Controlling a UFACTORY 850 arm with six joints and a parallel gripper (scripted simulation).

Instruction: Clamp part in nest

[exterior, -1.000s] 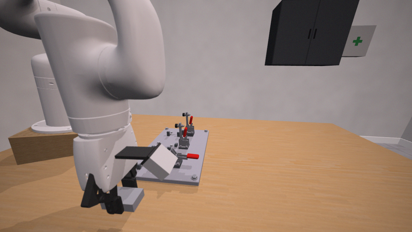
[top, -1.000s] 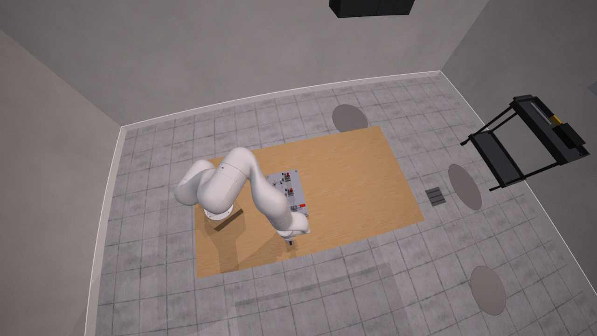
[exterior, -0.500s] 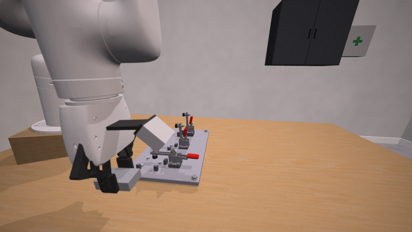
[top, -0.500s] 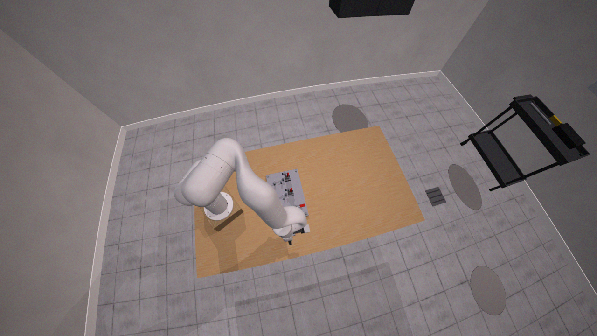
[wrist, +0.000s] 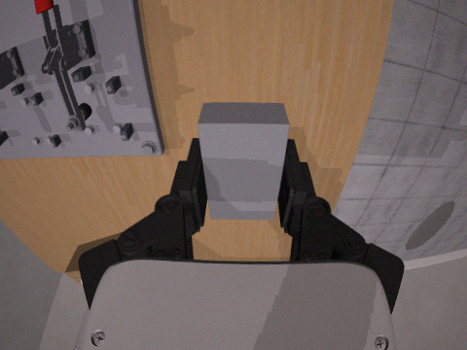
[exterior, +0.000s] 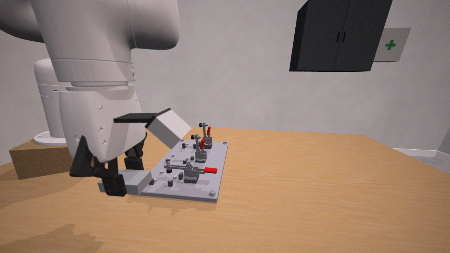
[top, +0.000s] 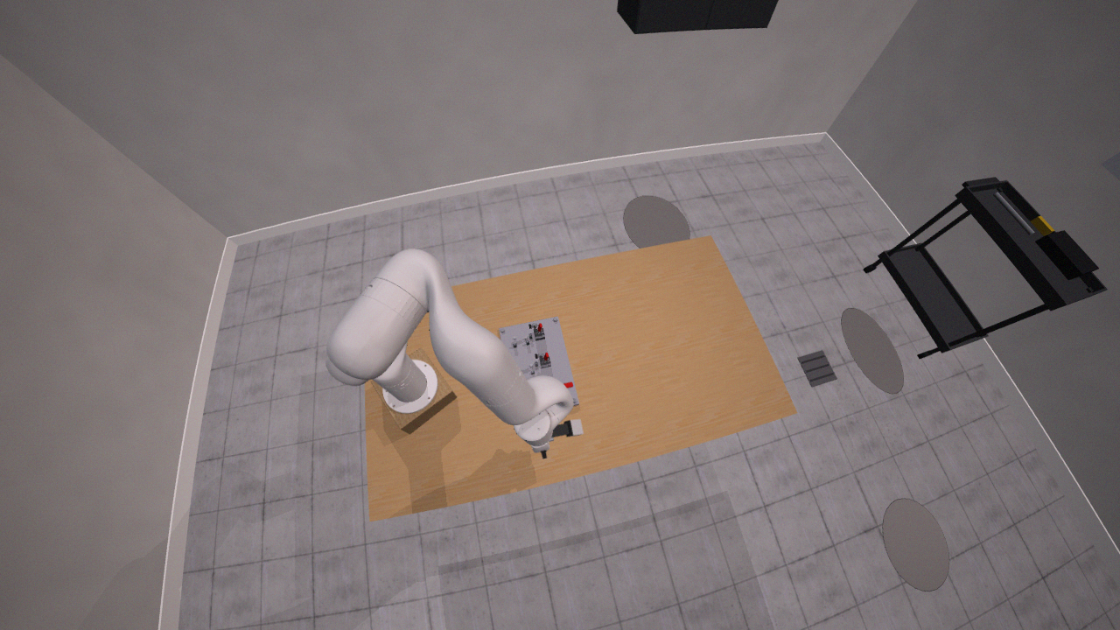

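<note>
The clamp is 70 mm ahead of my hand, 160 mm to the left of it and 90 mm below it. Round my hand: grey fixture plate: 40 mm ahead, 270 mm to the left, 130 mm below; then grey block part: 10 mm below.
</note>
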